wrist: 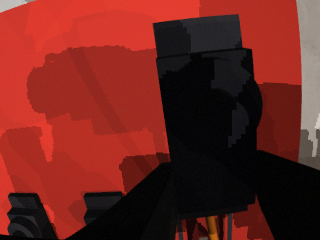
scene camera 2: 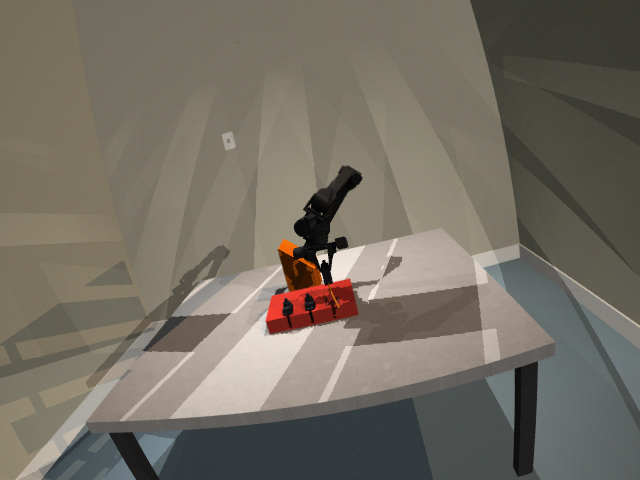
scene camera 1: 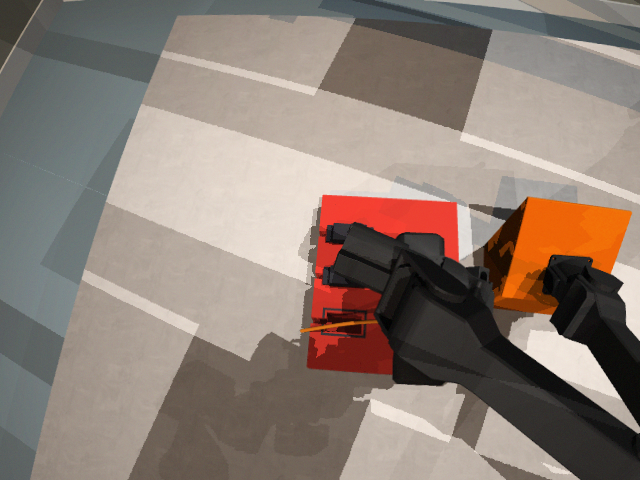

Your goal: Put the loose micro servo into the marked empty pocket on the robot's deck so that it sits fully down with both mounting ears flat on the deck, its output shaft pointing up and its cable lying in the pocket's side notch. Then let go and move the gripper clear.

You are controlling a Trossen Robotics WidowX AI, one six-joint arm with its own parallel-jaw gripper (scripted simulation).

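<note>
Red deck (scene camera 1: 391, 216), also (wrist: 89, 117) and (scene camera 2: 321, 292). Gripper (scene camera 1: 410, 318), also (wrist: 212, 167) and (scene camera 2: 325, 271).
</note>
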